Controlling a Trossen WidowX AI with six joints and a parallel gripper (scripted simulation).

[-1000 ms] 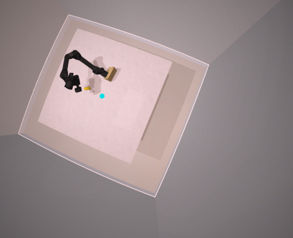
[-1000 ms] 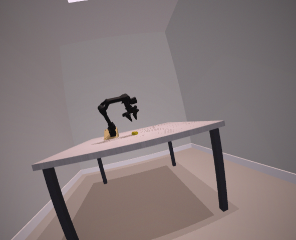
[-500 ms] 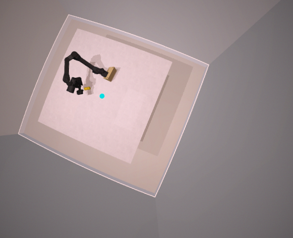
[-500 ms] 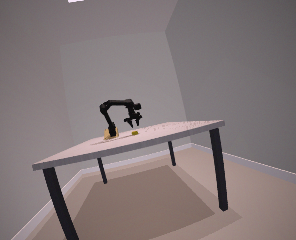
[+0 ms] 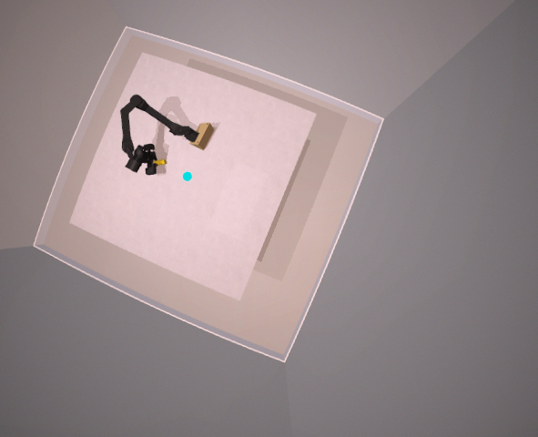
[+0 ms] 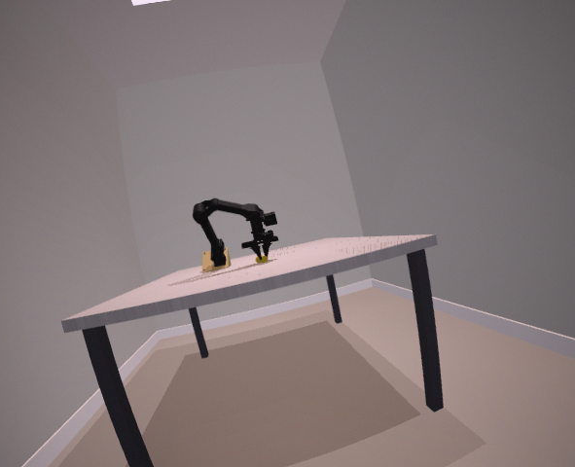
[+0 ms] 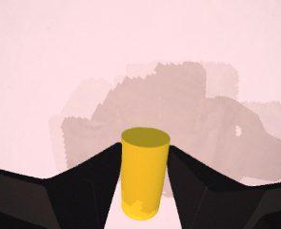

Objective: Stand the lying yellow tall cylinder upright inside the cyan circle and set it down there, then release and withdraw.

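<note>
Right now the cyan circle is 220 mm to the left of my gripper tip, 20 mm below it and 10 mm behind it. The rest, counted from my gripper tip: yellow tall cylinder (20 mm to the left, 10 mm behind).
</note>
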